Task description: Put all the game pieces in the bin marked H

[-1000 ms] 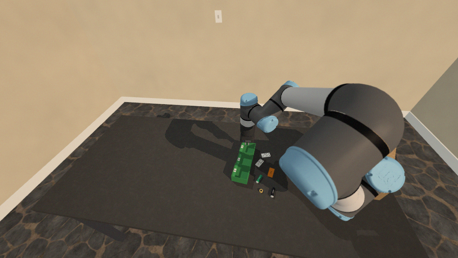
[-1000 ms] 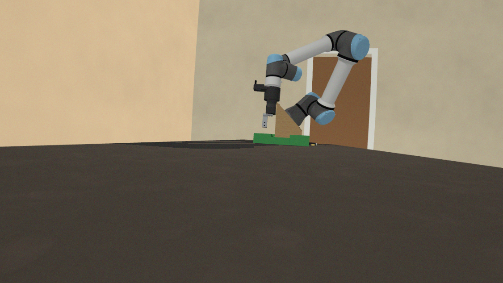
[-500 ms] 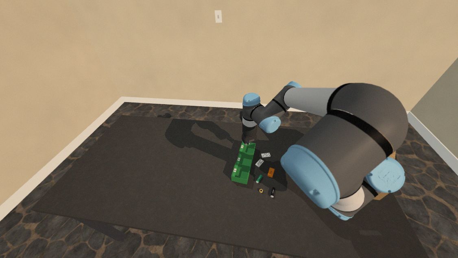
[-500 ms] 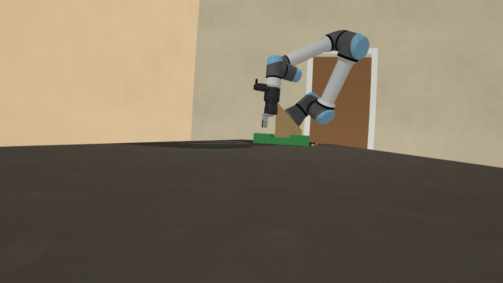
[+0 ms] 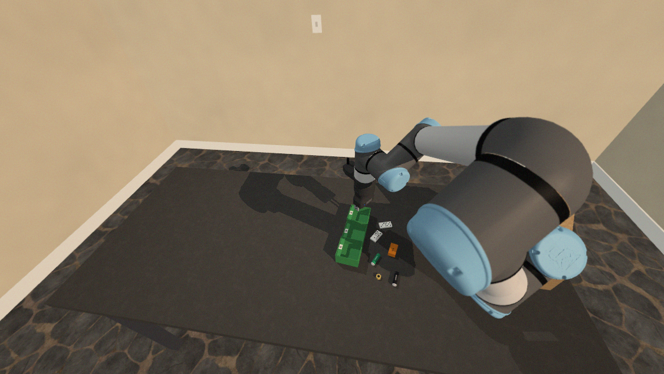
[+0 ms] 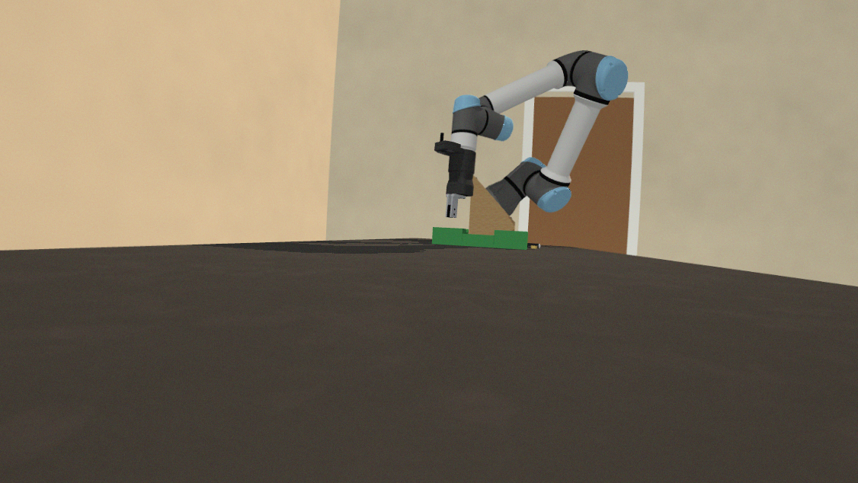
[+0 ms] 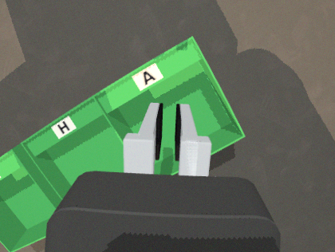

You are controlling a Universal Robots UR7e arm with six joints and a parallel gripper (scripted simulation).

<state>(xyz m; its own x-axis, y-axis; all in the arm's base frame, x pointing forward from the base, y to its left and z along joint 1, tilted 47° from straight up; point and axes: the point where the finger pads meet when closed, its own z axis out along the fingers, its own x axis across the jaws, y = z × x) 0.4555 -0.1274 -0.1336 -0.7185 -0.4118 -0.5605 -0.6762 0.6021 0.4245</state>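
The green bin marked K lies 20 mm ahead of my hand, 80 mm to the left of it and 70 mm below it. Also, from my hand: orange block (130 mm behind, 140 mm to the left, 80 mm below); green cylinder (60 mm behind, 190 mm to the left, 90 mm below); white domino (110 mm behind, 30 mm to the left, 90 mm below).
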